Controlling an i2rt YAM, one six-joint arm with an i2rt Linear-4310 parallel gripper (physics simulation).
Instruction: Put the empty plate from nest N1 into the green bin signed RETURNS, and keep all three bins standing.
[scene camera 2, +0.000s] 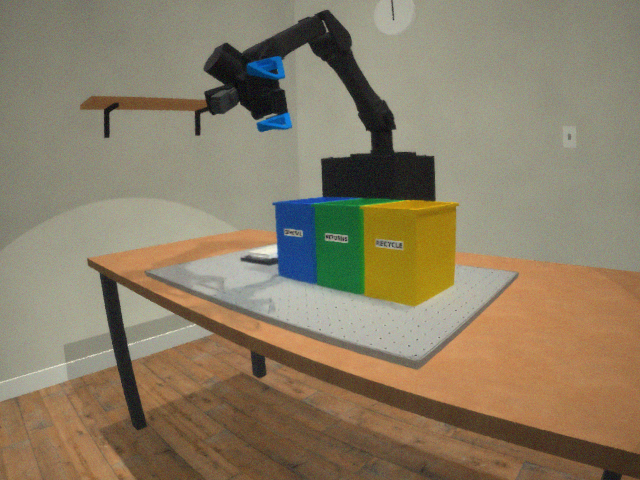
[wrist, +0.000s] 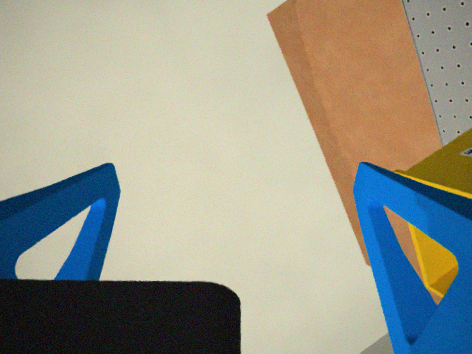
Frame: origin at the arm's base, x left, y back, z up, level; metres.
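Seen in the pictures: gripper, fingertip midpoint: (scene camera 2: 285, 103) (wrist: 236, 176); arm's base, origin of the base link: (scene camera 2: 382, 156).
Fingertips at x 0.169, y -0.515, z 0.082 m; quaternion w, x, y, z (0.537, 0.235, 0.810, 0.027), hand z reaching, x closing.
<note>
Offsets run from my fingertips to a thing's top centre. Level surfaces: height alone.
My gripper (scene camera 2: 287, 98) (wrist: 236, 176) is open and empty, high above the table, up and to the left of the bins in the scene view. The green bin @[dx -0.033, dy +0.239, dz -0.192 m] (scene camera 2: 338, 263), signed RETURNS, stands upright between the blue bin @[dx -0.166, dy +0.238, dz -0.192 m] (scene camera 2: 296, 258) and the yellow bin @[dx +0.099, dy +0.240, dz -0.192 m] (scene camera 2: 390, 273). All three bins stand side by side. Part of the yellow bin also shows at the right edge of the wrist view (wrist: 452, 160). A low dark item @[dx -0.399, dy +0.279, dz -0.357 m] (scene camera 2: 254, 259) with a white top lies left of the blue bin, partly hidden by it; I cannot tell whether it is nest N1 or a plate.
The bins stand on a grey perforated board @[dz -0.372 m] (scene camera 2: 372, 330) (wrist: 445, 60) on the wooden table @[dz -0.385 m] (scene camera 2: 558, 330) (wrist: 360, 75). The arm's black base (scene camera 2: 377, 178) is behind the bins. A wooden shelf (scene camera 2: 149, 103) is on the wall at the left.
</note>
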